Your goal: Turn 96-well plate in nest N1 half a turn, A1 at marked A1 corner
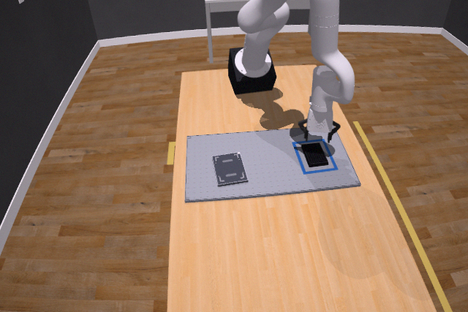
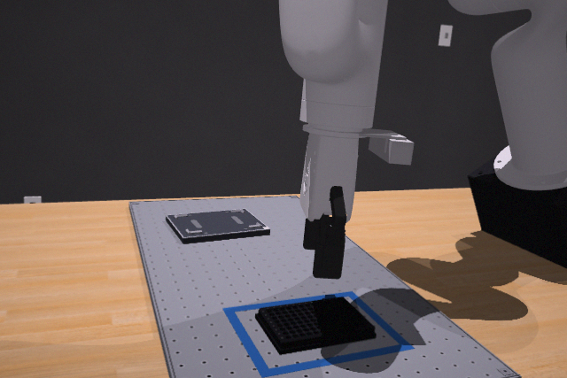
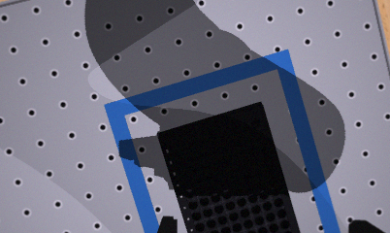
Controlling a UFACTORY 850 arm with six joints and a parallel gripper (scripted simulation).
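Right now the black 96-well plate is 90 mm below my hand. The rest, counted from my hand: plate nest N1: 360 mm to the right, 90 mm below, 70 mm ahead.
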